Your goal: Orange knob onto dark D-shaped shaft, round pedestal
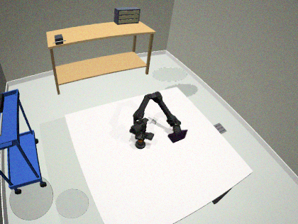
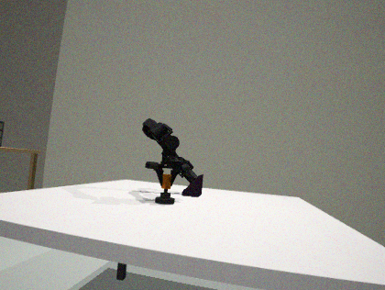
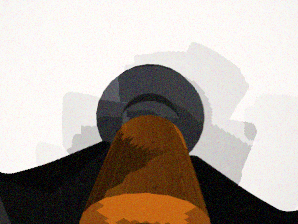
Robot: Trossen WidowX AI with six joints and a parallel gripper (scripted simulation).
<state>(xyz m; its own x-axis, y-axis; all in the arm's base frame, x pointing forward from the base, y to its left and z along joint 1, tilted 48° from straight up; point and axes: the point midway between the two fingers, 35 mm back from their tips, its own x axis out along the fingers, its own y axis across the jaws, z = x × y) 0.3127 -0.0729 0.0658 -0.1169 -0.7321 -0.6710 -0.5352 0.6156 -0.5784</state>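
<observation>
The orange knob is 2 cm above my gripper tip. From my gripper tip the other things lie so: dark round pedestal: 4 cm below.
</observation>
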